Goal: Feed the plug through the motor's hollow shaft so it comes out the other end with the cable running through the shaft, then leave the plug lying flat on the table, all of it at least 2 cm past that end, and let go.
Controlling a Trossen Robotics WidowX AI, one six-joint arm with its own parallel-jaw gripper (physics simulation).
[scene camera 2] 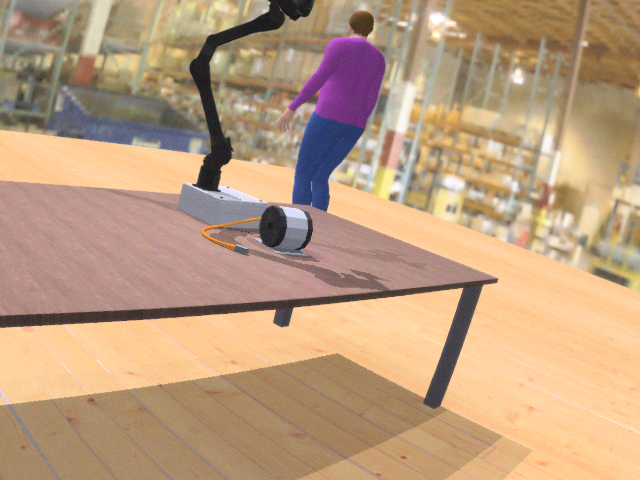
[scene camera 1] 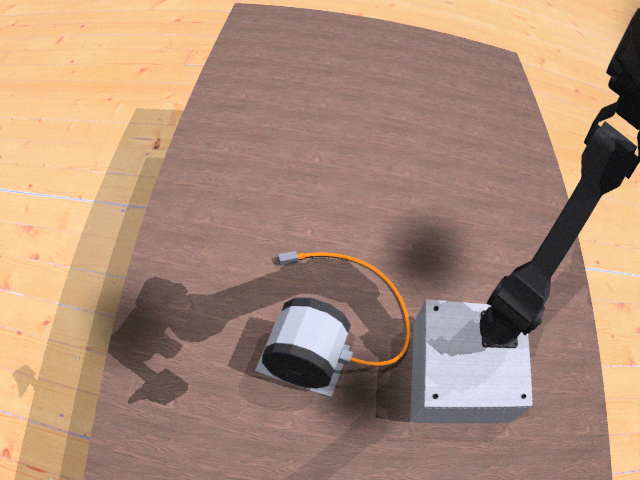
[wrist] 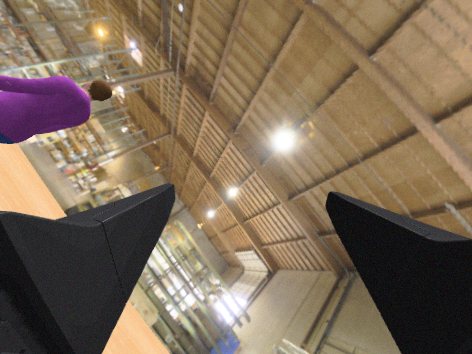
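Seen in the pictures: gripper, fingertip midpoint: (wrist: 251, 195); arm's base at its link origin: (scene camera 2: 206, 188) (scene camera 1: 499, 330).
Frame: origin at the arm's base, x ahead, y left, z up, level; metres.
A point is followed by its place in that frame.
Observation:
The motor (scene camera 1: 308, 338) {z 0.025, x 0.297, y 0.055 m} (scene camera 2: 294, 228) {z -0.013, x 0.342, y 0.019 m}, a light grey drum with dark end rings, lies on its side on a small plate on the table. An orange cable (scene camera 1: 397, 294) {z -0.073, x 0.154, y -0.095 m} (scene camera 2: 212, 235) {z -0.071, x 0.247, y -0.159 m} leaves a grey block on the motor's side and curves round outside it. The small grey plug (scene camera 1: 287, 257) {z -0.063, x 0.338, y -0.134 m} (scene camera 2: 241, 249) {z -0.068, x 0.343, y -0.143 m} at its other end lies on the table, apart from the motor. The cable is not in the shaft; the shaft opening is hard to make out in the dark end faces. My gripper (wrist: 251, 195) {z 0.706, x 0.025, y 0.199 m} is open and empty in the wrist view, raised high above the table and pointing upward.
The arm's grey base box (scene camera 1: 478, 377) {z 0.000, x 0.040, y 0.085 m} (scene camera 2: 222, 206) {z -0.021, x 0.126, y -0.035 m} stands on the table (scene camera 1: 336, 129) {z -0.077, x 0.276, y -0.476 m} (scene camera 2: 129, 258) {z -0.077, x 0.380, y -0.471 m}, near the motor's cable side. A person in a purple top (scene camera 2: 351, 80) (wrist: 42, 107) stands on the floor beyond the table.

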